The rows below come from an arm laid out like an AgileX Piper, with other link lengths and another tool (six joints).
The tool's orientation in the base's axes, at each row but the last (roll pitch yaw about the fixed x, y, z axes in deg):
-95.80, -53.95, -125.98
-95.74, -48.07, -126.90
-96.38, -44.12, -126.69
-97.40, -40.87, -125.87
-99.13, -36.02, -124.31
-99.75, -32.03, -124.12
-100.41, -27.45, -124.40
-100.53, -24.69, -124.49
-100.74, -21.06, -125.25
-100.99, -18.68, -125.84
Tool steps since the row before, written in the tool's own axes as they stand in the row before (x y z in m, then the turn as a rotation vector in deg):
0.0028, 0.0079, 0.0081, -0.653, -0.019, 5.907
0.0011, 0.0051, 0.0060, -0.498, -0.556, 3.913
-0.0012, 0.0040, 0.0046, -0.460, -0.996, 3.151
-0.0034, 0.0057, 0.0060, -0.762, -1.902, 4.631
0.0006, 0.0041, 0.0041, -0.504, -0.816, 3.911
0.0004, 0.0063, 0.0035, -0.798, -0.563, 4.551
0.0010, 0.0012, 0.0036, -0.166, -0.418, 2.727
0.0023, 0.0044, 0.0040, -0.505, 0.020, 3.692
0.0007, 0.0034, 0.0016, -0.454, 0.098, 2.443
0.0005, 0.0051, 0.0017, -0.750, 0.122, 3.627
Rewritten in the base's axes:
0.0008, -0.0113, -0.0028, 4.708, -3.521, -0.868
0.0014, -0.0072, -0.0030, 3.430, -2.009, -0.262
0.0020, -0.0043, -0.0041, 3.063, -1.315, 0.139
0.0033, -0.0044, -0.0071, 4.752, -1.684, 0.477
0.0010, -0.0046, -0.0034, 3.588, -1.823, -0.147
-0.0002, -0.0046, -0.0056, 4.107, -2.104, -0.606
0.0018, -0.0033, -0.0012, 2.337, -1.467, -0.149
0.0002, -0.0052, -0.0036, 3.084, -1.914, -0.842
-0.0004, -0.0021, -0.0031, 2.075, -1.191, -0.678
-0.0007, -0.0022, -0.0049, 3.131, -1.706, -1.009

